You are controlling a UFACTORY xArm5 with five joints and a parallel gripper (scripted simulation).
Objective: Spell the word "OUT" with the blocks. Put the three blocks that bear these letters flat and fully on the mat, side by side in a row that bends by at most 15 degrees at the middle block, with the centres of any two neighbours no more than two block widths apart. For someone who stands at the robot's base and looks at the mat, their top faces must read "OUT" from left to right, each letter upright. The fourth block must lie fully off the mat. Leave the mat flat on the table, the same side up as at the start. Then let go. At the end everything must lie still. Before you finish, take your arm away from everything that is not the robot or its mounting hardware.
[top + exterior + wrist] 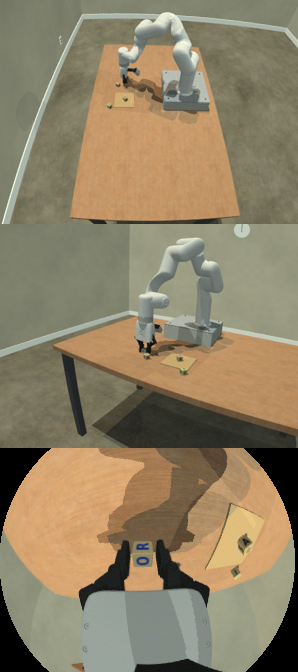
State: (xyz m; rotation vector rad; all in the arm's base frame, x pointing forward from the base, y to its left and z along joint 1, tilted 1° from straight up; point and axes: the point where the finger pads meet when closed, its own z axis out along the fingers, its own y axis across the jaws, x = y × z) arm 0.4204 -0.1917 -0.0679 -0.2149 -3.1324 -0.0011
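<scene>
My gripper is now 190 mm to the right of the U block. Round my hand: tan mat: 190 mm to the left, 20 mm below.
</scene>
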